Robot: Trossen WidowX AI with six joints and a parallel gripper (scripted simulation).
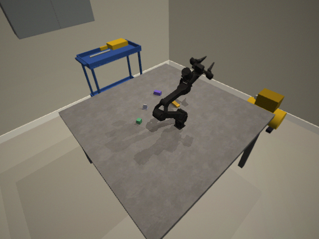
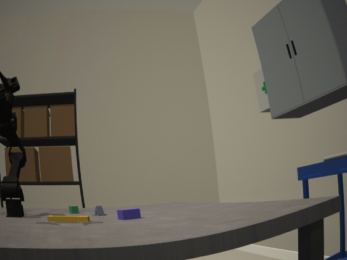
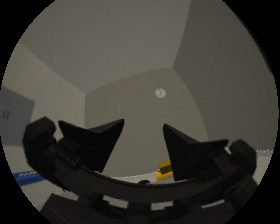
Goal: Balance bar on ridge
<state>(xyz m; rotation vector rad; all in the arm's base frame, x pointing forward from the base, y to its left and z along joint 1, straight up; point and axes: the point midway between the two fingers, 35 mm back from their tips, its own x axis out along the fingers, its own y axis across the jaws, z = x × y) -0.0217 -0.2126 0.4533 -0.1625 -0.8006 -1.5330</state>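
Now: gripper tip 460 mm above the yellow bar, 260 mm short of it and 80 mm to the right of it. The rest, counted from my gripper tip: purple block (460 mm below, 460 mm ahead, 90 mm to the left); then green cube (460 mm below, 450 mm to the left, 270 mm ahead).
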